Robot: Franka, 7 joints.
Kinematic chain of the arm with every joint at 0, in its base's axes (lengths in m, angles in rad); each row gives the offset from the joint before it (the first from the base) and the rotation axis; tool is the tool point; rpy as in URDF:
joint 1: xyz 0 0 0.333 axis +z
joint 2: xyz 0 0 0 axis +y
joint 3: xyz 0 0 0.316 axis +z
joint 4: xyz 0.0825 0 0 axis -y
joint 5: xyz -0.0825 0 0.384 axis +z
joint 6: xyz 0 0 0 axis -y
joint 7: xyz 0.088 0 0 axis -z
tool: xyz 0 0 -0.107 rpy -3.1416 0 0
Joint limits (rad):
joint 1: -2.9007..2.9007
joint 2: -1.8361..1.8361
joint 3: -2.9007..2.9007
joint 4: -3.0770..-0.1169
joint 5: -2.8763..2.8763
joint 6: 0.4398..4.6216
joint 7: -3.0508..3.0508
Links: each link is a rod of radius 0.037 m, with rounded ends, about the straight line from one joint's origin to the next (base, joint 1, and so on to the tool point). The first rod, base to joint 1, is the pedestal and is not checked.
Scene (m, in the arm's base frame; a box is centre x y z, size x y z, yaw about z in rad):
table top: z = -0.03
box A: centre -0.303 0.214 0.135 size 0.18 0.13 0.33 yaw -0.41
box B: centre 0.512 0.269 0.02 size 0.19 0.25 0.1 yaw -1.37
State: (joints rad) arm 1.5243 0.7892 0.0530 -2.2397 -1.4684 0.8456 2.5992
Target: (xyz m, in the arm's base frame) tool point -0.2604 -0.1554 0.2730
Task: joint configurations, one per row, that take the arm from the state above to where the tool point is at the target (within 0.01 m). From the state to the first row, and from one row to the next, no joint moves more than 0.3 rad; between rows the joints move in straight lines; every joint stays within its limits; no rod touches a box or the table.
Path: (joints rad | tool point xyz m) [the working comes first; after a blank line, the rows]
Joints at the target: 2.6273 0.5962 1.4029 -2.5424 -0.9923 0.6129 2.5992
Straight joint move there: touches box A.

1: 1.6652 0.5044 0.1551 -2.3289 -1.4923 0.7780 2.6745 | 0.0340 0.4249 0.2315
2: 1.8060 0.2197 0.2572 -2.4182 -1.5163 0.7103 2.7497 | -0.0609 0.4078 0.3393
3: 1.9469 -0.0651 0.3593 -2.5074 -1.5402 0.6427 2.8250 | -0.1353 0.3469 0.4371
4: 2.0878 -0.3499 0.4614 -2.5966 -1.5642 0.5751 2.9003 | -0.1780 0.2553 0.5161
5: 2.2287 -0.6347 0.5635 -2.6858 -1.5881 0.5074 2.9755 | -0.1842 0.1499 0.5704
6: 2.3695 -0.9194 0.6656 -2.7751 -1.6121 0.4398 3.0508 | -0.1565 0.0478 0.5969
7: 2.4125 -0.6668 0.7885 -2.7363 -1.5088 0.4686 2.9755 | -0.2214 0.0507 0.5452
8: 2.4555 -0.4142 0.9114 -2.6975 -1.4055 0.4975 2.9003 | -0.2707 0.0353 0.4815
9: 2.4984 -0.1616 1.0343 -2.6587 -1.3022 0.5263 2.8250 | -0.2995 0.0027 0.4139
10: 2.5414 0.0910 1.1572 -2.6199 -1.1989 0.5552 2.7497 | -0.3060 -0.0438 0.3514
11: 2.5843 0.3436 1.2800 -2.5812 -1.0956 0.5840 2.6745 | -0.2914 -0.0986 0.3024
12: 2.6273 0.5962 1.4029 -2.5424 -0.9923 0.6129 2.5992 | -0.2604 -0.1554 0.2730

